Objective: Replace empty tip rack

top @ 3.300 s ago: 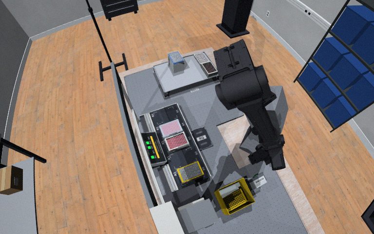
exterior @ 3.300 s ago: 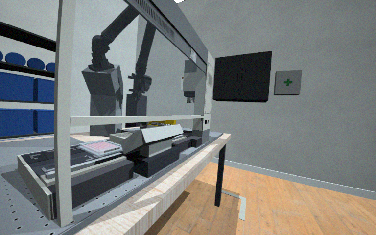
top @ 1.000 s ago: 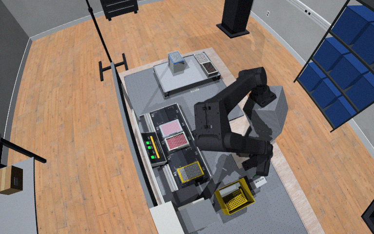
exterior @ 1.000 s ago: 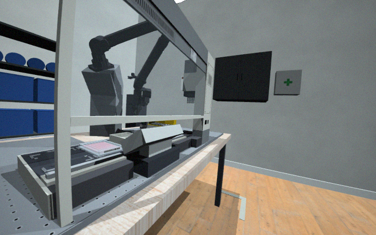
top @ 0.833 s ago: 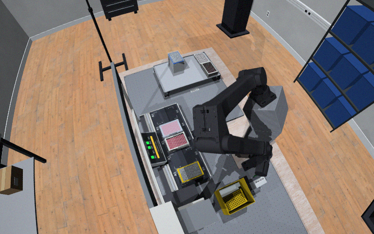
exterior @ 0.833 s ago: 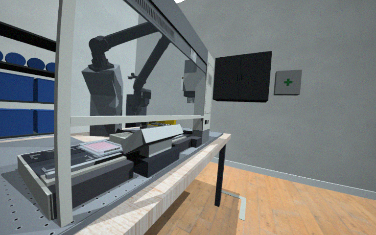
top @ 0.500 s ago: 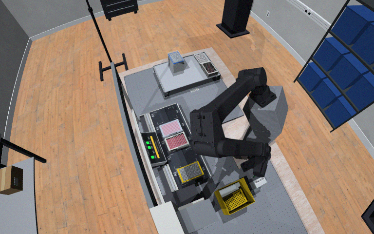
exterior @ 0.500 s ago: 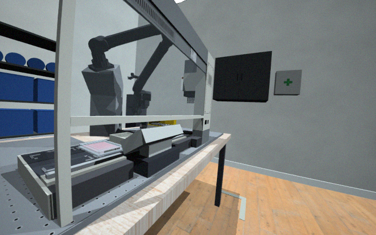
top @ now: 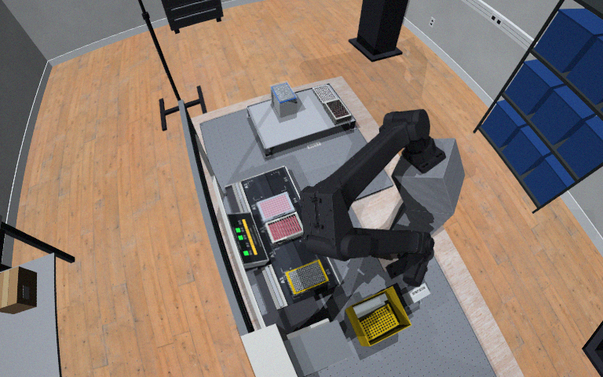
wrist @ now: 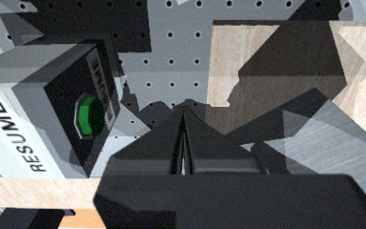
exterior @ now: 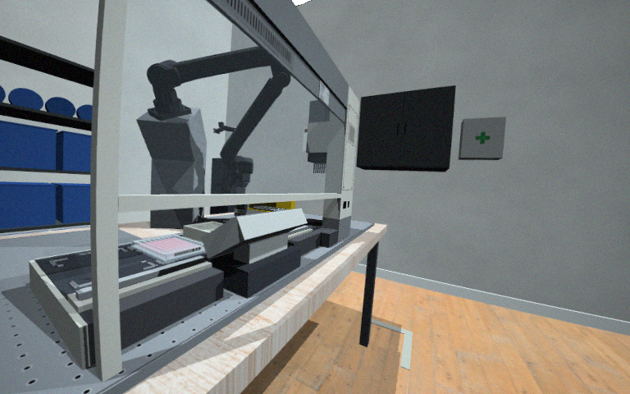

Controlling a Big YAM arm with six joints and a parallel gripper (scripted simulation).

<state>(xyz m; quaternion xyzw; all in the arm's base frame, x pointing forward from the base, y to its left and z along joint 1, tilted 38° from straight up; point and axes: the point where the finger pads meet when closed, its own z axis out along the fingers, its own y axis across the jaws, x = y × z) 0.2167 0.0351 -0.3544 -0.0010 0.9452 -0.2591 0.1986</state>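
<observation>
My hand is 1 cm short of the resume box, 8 cm to the right of it and 2 cm above it. Round my hand: yellow waste bin (18 cm ahead, 9 cm to the left, 4 cm below); clear tip-rack cover (18 cm ahead, 4 cm to the left, 4 cm below); yellow tip rack (19 cm ahead, 12 cm to the left, 2 cm below).
</observation>
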